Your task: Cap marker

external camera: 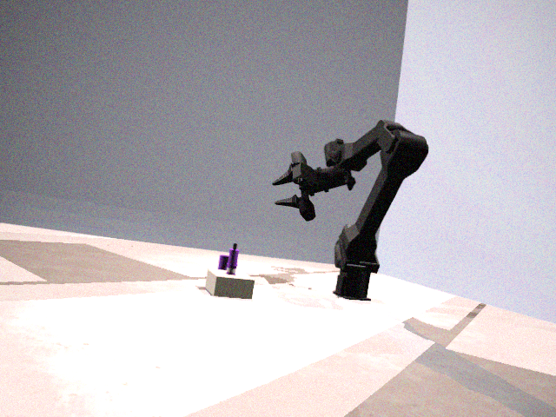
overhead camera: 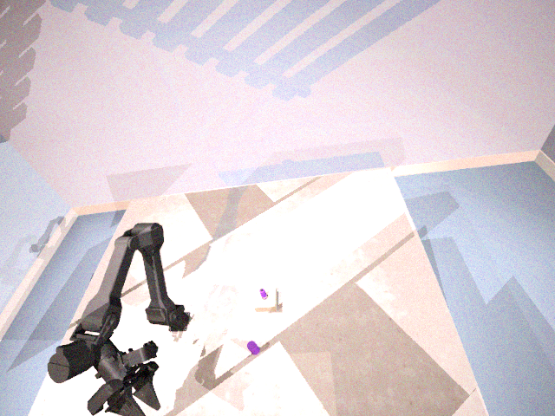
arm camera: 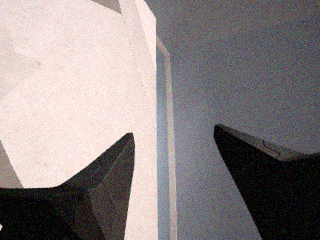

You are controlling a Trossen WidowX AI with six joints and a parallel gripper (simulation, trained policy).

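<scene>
Right now the purple cap is 160 mm ahead of my gripper tip, 190 mm to the left of it and 190 mm below it. Round my gripper tip: tan holder block (190 mm ahead, 340 mm to the left, 200 mm below).
</scene>
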